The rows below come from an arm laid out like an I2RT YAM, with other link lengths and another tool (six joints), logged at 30 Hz.
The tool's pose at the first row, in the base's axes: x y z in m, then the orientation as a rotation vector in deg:
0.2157, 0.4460, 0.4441, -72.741, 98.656, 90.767
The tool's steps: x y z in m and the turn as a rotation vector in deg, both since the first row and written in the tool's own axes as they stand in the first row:
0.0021, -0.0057, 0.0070, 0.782, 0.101, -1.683
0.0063, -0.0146, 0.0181, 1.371, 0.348, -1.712
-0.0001, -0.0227, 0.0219, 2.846, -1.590, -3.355
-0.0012, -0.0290, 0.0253, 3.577, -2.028, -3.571
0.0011, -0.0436, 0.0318, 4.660, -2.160, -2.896
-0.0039, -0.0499, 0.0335, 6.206, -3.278, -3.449
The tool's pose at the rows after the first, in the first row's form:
0.2180, 0.4525, 0.4379, -73.582, 97.664, 88.957
0.2210, 0.4626, 0.4275, -73.562, 98.125, 88.230
0.2300, 0.4690, 0.4279, -72.001, 96.332, 86.499
0.2351, 0.4731, 0.4249, -71.358, 96.286, 85.782
0.2450, 0.4800, 0.4141, -70.271, 97.402, 85.080
0.2523, 0.4838, 0.4148, -68.792, 97.073, 83.582

